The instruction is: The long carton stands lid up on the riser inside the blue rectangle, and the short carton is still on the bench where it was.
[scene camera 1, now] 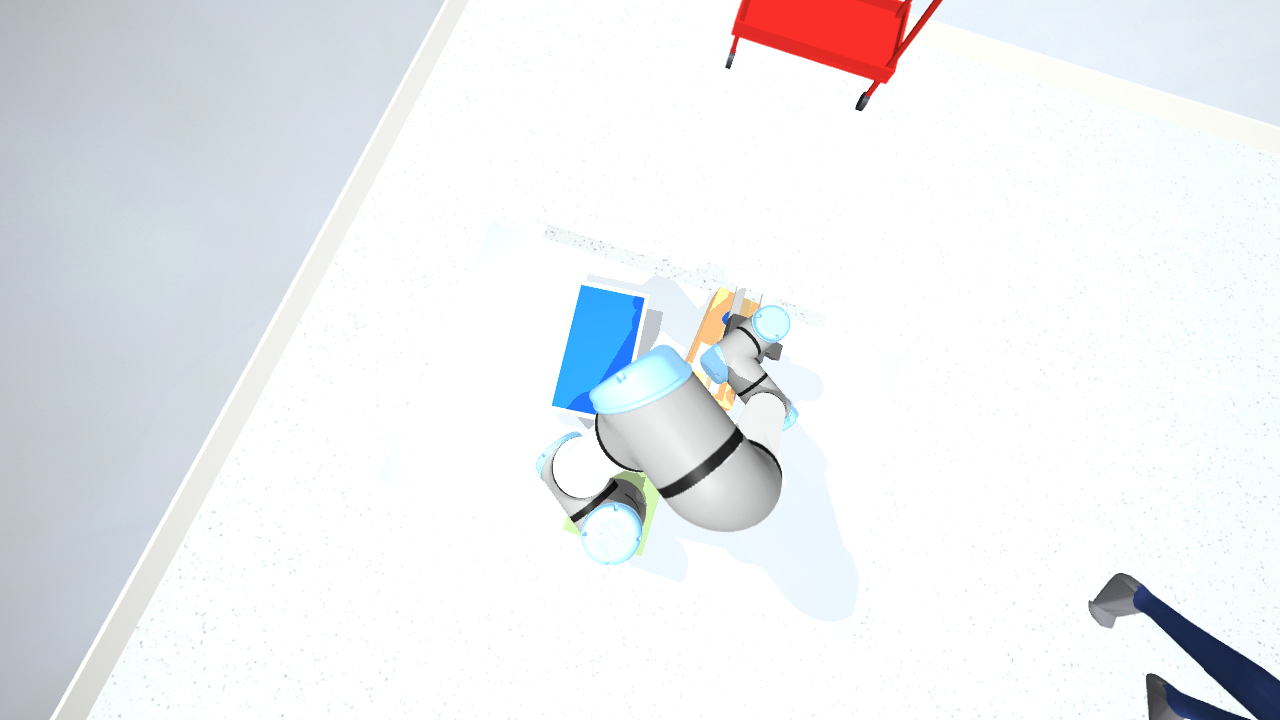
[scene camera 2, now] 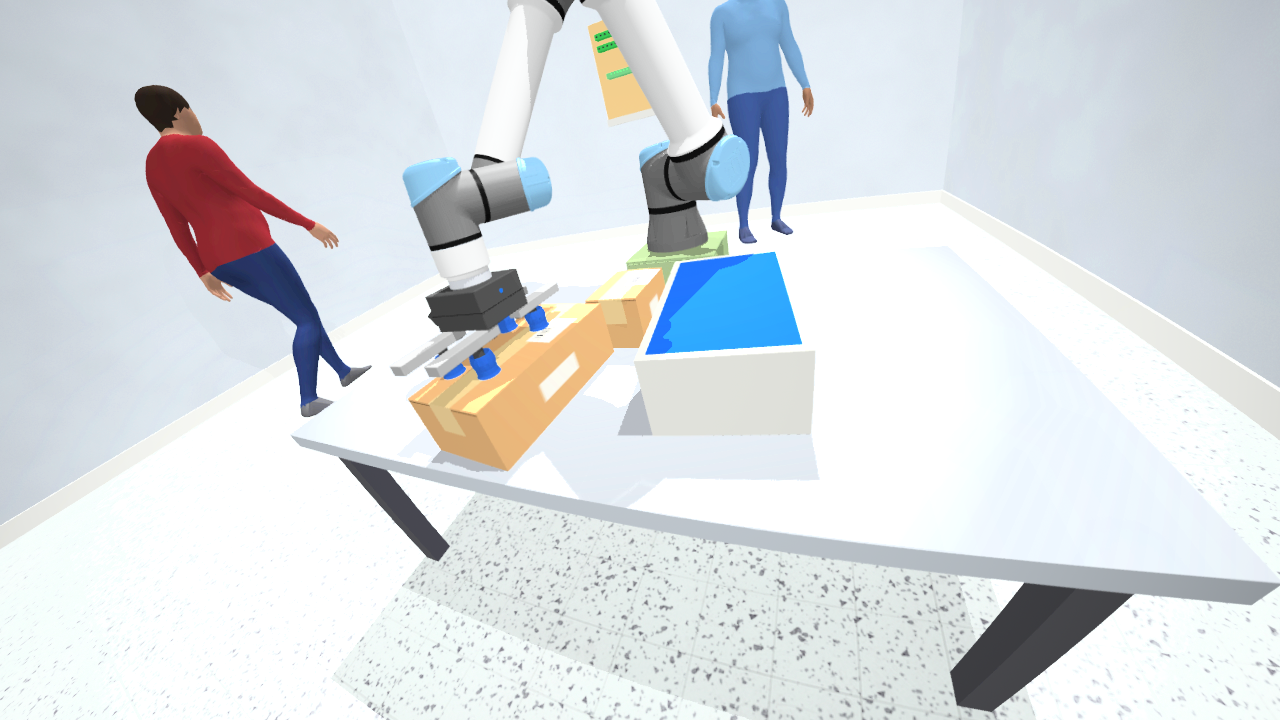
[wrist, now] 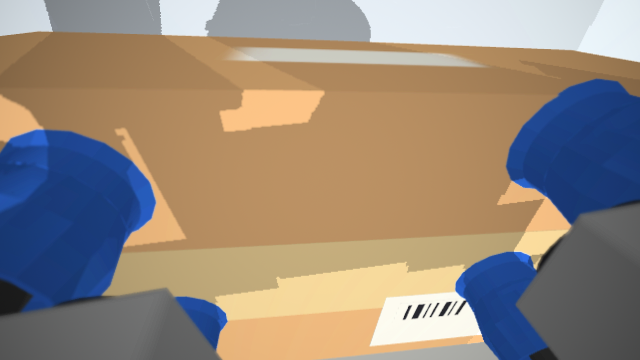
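Pixels of known places: hand at its tool point: (scene camera 2: 499,353) (wrist: 331,227); arm's base at its link origin: (scene camera 2: 677,243).
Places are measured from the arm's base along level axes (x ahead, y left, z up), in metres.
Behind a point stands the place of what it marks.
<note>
The long carton (scene camera 2: 519,393) @[x 0.577, y -0.111, z -0.023 m] (scene camera 1: 709,336) @[x 0.499, y -0.127, z -0.001 m] (wrist: 313,170) @[x 0.495, y -0.232, z 0.000 m] lies lid up on the white bench (scene camera 2: 895,465) @[x 0.596, y 0.345, z -0.103 m], near its left edge. My suction gripper (scene camera 2: 495,343) @[x 0.491, y -0.201, z -0.007 m] (scene camera 1: 740,305) (wrist: 335,241) @[x 0.491, y -0.201, z -0.007 m] sits on the taped lid, all four blue cups touching it. The wrist view shows the lid, its tape and a barcode label close up. The short carton (scene camera 2: 630,305) @[x 0.331, y -0.023, z -0.014 m] stands just behind the long one, beside the riser. The white riser (scene camera 2: 725,393) @[x 0.557, y 0.164, z -0.035 m] carries the blue rectangle (scene camera 2: 725,305) @[x 0.427, y 0.157, z 0.017 m] (scene camera 1: 595,345) @[x 0.386, y 0.164, z 0.017 m], which is bare.
The arm's base stands on a green pad (scene camera 2: 680,255) @[x 0.110, y 0.028, z 0.001 m] behind the riser. A person in red (scene camera 2: 215,215) walks at the left, and a person in blue (scene camera 2: 756,89) stands at the back. A red cart (scene camera 1: 805,36) is far off.
</note>
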